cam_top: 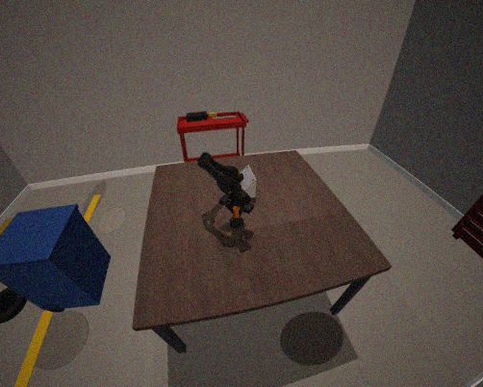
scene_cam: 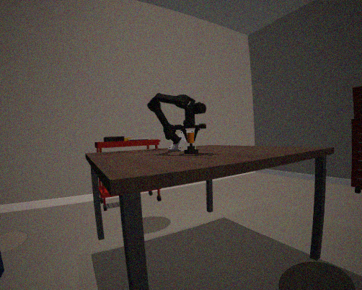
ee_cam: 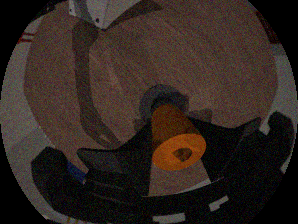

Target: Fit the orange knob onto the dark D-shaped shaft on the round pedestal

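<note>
The orange knob is 20 mm above my gripper tip. Also, from my gripper tip: round dark pedestal 40 mm below.
</note>
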